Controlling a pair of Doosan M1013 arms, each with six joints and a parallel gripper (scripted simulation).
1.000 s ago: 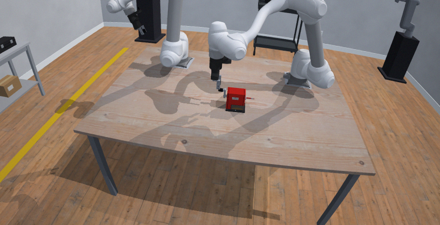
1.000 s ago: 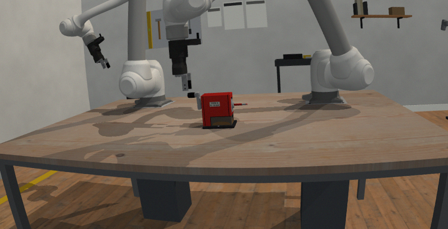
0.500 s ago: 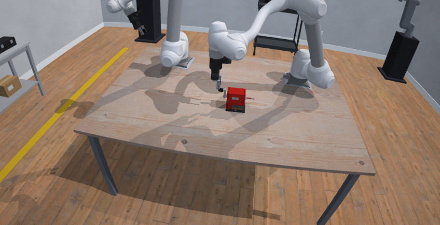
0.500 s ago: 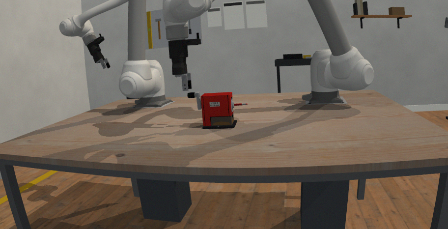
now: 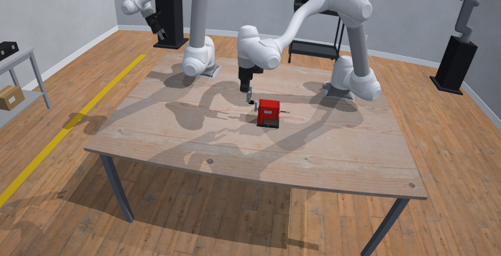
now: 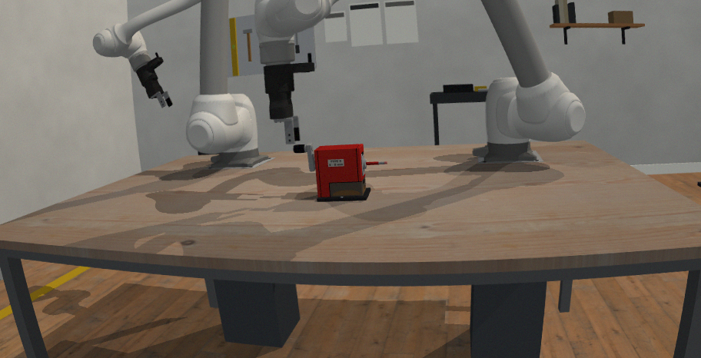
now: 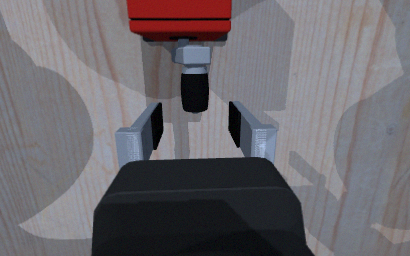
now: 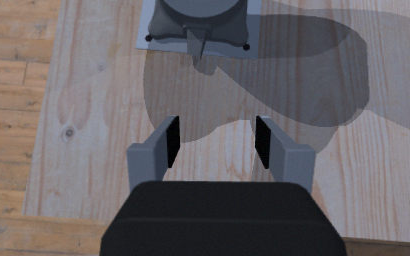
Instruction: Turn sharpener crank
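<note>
My left gripper is now 50 mm above the crank, 20 mm to the right of it and 10 mm past it.
</note>
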